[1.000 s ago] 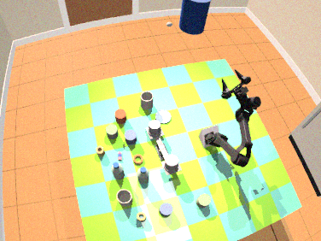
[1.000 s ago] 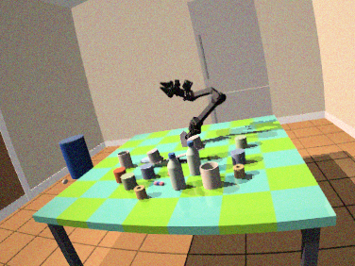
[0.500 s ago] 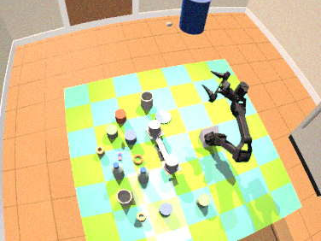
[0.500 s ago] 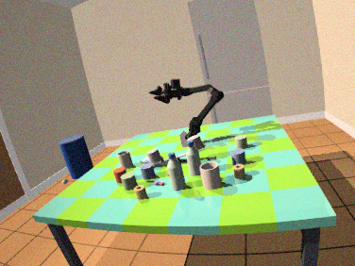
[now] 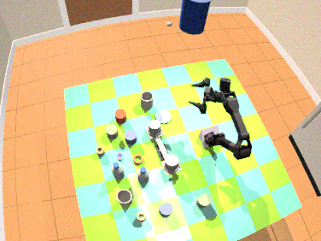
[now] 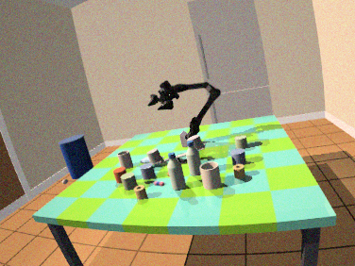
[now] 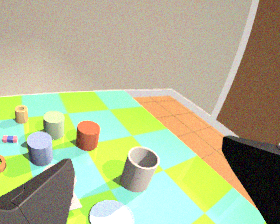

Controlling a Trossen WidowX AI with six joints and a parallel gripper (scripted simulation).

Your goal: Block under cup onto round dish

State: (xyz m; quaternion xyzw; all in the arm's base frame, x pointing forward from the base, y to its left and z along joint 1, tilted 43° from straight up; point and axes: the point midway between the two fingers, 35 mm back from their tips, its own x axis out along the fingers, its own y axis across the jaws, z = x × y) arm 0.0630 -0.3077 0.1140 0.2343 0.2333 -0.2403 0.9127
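My gripper tip is now 28 cm above the grey block and 18 cm short of it. Also, from my gripper tip: balance: 29 cm below, 19 cm ahead, 13 cm to the left; balance beam: 28 cm below, 19 cm ahead, 13 cm to the left; white round dish: 31 cm below, 9 cm to the right, 8 cm ahead.
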